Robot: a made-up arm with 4 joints. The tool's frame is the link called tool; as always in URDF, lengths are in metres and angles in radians. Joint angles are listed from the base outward.
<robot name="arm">
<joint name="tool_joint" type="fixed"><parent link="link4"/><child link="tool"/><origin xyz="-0.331 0.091 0.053" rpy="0 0 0"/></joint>
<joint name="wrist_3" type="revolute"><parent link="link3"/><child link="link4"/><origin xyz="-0.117 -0.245 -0.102" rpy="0 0 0"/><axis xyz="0 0 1"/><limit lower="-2.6" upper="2.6"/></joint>
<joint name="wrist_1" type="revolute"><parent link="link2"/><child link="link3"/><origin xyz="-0.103 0.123 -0.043" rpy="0 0 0"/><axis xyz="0 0 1"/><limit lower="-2.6" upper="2.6"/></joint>
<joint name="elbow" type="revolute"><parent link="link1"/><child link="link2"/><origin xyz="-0.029 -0.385 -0.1" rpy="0 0 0"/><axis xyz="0 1 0"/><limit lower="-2.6" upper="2.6"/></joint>
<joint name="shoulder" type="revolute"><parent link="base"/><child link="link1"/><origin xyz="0 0 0.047" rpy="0 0 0"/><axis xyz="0 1 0"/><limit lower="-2.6" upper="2.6"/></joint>
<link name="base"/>
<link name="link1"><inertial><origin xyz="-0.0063 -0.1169 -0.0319"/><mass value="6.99"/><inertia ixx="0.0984" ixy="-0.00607" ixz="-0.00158" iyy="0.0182" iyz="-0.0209" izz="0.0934"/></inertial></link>
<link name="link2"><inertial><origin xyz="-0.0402 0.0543 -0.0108"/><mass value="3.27"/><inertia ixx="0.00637" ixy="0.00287" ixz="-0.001" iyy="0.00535" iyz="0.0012" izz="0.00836"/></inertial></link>
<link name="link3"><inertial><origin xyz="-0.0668 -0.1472 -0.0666"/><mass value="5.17"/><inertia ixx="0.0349" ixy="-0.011" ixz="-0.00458" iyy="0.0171" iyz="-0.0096" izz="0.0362"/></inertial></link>
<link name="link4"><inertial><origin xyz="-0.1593 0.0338 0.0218"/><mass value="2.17"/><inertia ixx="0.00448" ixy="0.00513" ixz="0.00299" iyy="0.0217" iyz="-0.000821" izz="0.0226"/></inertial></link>
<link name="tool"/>
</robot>
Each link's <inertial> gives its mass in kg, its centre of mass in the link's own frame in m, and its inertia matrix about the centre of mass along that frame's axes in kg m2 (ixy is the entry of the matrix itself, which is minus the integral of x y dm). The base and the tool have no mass. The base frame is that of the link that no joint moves.
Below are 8 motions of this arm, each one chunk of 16 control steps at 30 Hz.
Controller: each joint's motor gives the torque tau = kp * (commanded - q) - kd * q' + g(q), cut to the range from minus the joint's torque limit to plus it. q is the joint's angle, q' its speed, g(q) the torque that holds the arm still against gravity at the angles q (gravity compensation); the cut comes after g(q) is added. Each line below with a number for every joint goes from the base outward.
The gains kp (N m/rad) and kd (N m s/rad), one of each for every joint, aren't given. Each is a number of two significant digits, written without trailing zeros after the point. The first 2 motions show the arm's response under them.
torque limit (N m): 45 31 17 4.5
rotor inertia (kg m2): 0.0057 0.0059 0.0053 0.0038
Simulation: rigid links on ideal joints. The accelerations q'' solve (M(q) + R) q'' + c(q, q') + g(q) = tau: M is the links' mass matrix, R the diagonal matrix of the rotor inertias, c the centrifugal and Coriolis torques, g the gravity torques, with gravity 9.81 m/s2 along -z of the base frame. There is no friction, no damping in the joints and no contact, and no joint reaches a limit. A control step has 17 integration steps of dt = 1/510 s. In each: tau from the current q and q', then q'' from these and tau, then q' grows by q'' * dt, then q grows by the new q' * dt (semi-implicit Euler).
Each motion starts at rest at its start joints. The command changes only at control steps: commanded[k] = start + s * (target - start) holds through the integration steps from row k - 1 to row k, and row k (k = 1, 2, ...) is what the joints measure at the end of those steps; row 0 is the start. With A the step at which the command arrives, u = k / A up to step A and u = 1 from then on. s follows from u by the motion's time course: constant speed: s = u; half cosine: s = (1 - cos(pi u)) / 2; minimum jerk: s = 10 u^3 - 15 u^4 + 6 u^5; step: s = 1 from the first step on.
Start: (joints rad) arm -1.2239 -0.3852 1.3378 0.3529
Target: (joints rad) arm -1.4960 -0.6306 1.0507 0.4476
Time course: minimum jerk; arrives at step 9
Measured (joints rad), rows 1 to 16:
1: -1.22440 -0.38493 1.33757 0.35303
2: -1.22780 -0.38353 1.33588 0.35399
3: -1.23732 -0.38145 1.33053 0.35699
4: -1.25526 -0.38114 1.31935 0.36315
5: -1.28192 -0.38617 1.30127 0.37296
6: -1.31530 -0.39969 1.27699 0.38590
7: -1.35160 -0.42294 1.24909 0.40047
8: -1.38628 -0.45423 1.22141 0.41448
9: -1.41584 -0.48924 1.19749 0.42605
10: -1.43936 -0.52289 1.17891 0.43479
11: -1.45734 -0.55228 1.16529 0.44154
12: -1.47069 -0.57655 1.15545 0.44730
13: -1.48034 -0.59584 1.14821 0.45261
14: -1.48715 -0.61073 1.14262 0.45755
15: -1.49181 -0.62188 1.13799 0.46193
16: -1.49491 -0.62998 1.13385 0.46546
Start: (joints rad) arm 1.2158 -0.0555 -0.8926 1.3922
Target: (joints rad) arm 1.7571 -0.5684 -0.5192 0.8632
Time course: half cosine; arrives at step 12
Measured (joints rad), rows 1 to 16:
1: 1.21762 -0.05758 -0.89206 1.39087
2: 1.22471 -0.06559 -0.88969 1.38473
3: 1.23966 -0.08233 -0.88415 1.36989
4: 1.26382 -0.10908 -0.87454 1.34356
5: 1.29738 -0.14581 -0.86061 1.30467
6: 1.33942 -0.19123 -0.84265 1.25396
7: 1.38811 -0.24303 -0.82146 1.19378
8: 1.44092 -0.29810 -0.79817 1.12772
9: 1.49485 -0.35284 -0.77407 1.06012
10: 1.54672 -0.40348 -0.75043 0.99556
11: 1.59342 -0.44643 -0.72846 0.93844
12: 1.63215 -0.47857 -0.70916 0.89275
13: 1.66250 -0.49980 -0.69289 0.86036
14: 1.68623 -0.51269 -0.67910 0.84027
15: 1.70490 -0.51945 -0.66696 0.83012
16: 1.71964 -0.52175 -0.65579 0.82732
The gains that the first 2 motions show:
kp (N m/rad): 110 14 14 8.4
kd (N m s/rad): 13 2.6 3.8 0.67
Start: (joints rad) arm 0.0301 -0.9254 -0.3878 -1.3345
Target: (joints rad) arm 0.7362 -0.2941 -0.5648 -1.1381
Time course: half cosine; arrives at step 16
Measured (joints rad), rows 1 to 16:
1: 0.03112 -0.92662 -0.38782 -1.33445
2: 0.03506 -0.93093 -0.38787 -1.33425
3: 0.04351 -0.93912 -0.38794 -1.33373
4: 0.05762 -0.95093 -0.38809 -1.33262
5: 0.07816 -0.96528 -0.38841 -1.33056
6: 0.10546 -0.98048 -0.38909 -1.32710
7: 0.13947 -0.99447 -0.39042 -1.32168
8: 0.17976 -1.00496 -0.39278 -1.31369
9: 0.22552 -1.00971 -0.39661 -1.30245
10: 0.27565 -1.00670 -0.40242 -1.28731
11: 0.32875 -0.99429 -0.41067 -1.26768
12: 0.38326 -0.97134 -0.42174 -1.24315
13: 0.43750 -0.93729 -0.43577 -1.21367
14: 0.48978 -0.89211 -0.45266 -1.17958
15: 0.53846 -0.83629 -0.47196 -1.14184
16: 0.58200 -0.77072 -0.49291 -1.10199

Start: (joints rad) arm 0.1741 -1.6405 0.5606 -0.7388
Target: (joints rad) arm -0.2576 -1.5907 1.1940 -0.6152
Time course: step
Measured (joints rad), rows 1 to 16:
1: 0.09951 -1.54373 0.59013 -0.74884
2: 0.02695 -1.48012 0.61509 -0.73561
3: -0.03476 -1.45120 0.63884 -0.70872
4: -0.08666 -1.44545 0.66686 -0.67768
5: -0.12953 -1.45542 0.70113 -0.64807
6: -0.16459 -1.47597 0.74033 -0.62230
7: -0.19299 -1.50275 0.78309 -0.60158
8: -0.21561 -1.53220 0.82813 -0.58622
9: -0.23313 -1.56151 0.87422 -0.57580
10: -0.24619 -1.58858 0.92015 -0.56945
11: -0.25546 -1.61201 0.96473 -0.56612
12: -0.26160 -1.63103 1.00685 -0.56484
13: -0.26531 -1.64543 1.04556 -0.56490
14: -0.26724 -1.65542 1.08020 -0.56586
15: -0.26793 -1.66147 1.11038 -0.56750
16: -0.26782 -1.66418 1.13599 -0.56980

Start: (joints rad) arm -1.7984 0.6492 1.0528 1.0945
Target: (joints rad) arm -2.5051 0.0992 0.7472 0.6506
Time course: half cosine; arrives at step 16
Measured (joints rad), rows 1 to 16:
1: -1.79949 0.64994 1.05245 1.09440
2: -1.80391 0.65199 1.05095 1.09340
3: -1.81373 0.65442 1.04747 1.08980
4: -1.83054 0.65538 1.04135 1.08153
5: -1.85538 0.65261 1.03211 1.06683
6: -1.88867 0.64389 1.01952 1.04462
7: -1.93022 0.62739 1.00361 1.01466
8: -1.97922 0.60215 0.98477 0.97751
9: -2.03425 0.56829 0.96376 0.93435
10: -2.09339 0.52711 0.94161 0.88686
11: -2.15440 0.48067 0.91942 0.83708
12: -2.21489 0.43127 0.89813 0.78730
13: -2.27256 0.38097 0.87852 0.73988
14: -2.32532 0.33142 0.86119 0.69710
15: -2.37130 0.28391 0.84671 0.66098
16: -2.40894 0.23955 0.83565 0.63326

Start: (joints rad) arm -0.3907 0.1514 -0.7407 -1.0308
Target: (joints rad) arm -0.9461 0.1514 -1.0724 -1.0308
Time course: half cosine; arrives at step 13
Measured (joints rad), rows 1 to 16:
1: -0.39211 0.15292 -0.74093 -1.03032
2: -0.39762 0.15862 -0.74196 -1.02848
3: -0.40939 0.17012 -0.74451 -1.02475
4: -0.42867 0.18774 -0.74927 -1.01900
5: -0.45596 0.21074 -0.75680 -1.01153
6: -0.49095 0.23753 -0.76742 -1.00292
7: -0.53267 0.26589 -0.78126 -0.99401
8: -0.57955 0.29330 -0.79814 -0.98573
9: -0.62956 0.31709 -0.81769 -0.97900
10: -0.68034 0.33476 -0.83936 -0.97460
11: -0.72938 0.34414 -0.86240 -0.97312
12: -0.77420 0.34355 -0.88600 -0.97489
13: -0.81251 0.33194 -0.90927 -0.97999
14: -0.84380 0.31039 -0.93139 -0.98776
15: -0.86931 0.28182 -0.95187 -0.99700
16: -0.89032 0.24893 -0.97040 -1.00665

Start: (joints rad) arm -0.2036 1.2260 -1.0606 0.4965
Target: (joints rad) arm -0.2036 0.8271 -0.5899 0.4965
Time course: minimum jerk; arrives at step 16
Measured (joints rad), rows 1 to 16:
1: -0.20358 1.22598 -1.06058 0.49646
2: -0.20345 1.22582 -1.06038 0.49615
3: -0.20308 1.22530 -1.05964 0.49514
4: -0.20235 1.22412 -1.05785 0.49291
5: -0.20120 1.22191 -1.05437 0.48912
6: -0.19961 1.21828 -1.04857 0.48369
7: -0.19763 1.21285 -1.03989 0.47687
8: -0.19538 1.20527 -1.02792 0.46928
9: -0.19300 1.19528 -1.01245 0.46176
10: -0.19066 1.18272 -0.99348 0.45531
11: -0.18852 1.16755 -0.97123 0.45093
12: -0.18678 1.14989 -0.94618 0.44948
13: -0.18558 1.12997 -0.91894 0.45152
14: -0.18504 1.10814 -0.89027 0.45727
15: -0.18520 1.08481 -0.86095 0.46647
16: -0.18603 1.06036 -0.83167 0.47836

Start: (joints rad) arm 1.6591 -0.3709 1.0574 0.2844
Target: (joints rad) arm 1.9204 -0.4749 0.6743 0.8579
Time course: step
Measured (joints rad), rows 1 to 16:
1: 1.70438 -0.42962 1.04623 0.33817
2: 1.75034 -0.46474 1.01930 0.46078
3: 1.78986 -0.47752 0.98569 0.60748
4: 1.82284 -0.47728 0.95319 0.74356
5: 1.84932 -0.47149 0.92371 0.85687
6: 1.86987 -0.46430 0.89735 0.94570
7: 1.88540 -0.45766 0.87466 1.00870
8: 1.89684 -0.45260 0.85585 1.04554
9: 1.90499 -0.44960 0.84073 1.05689
10: 1.91058 -0.44867 0.82912 1.04377
11: 1.91426 -0.44961 0.82045 1.00953
12: 1.91621 -0.45317 0.81036 0.96894
13: 1.91697 -0.45814 0.79723 0.93109
14: 1.91735 -0.46255 0.78231 0.89817
15: 1.91777 -0.46564 0.76650 0.87130
16: 1.91837 -0.46724 0.75045 0.85071

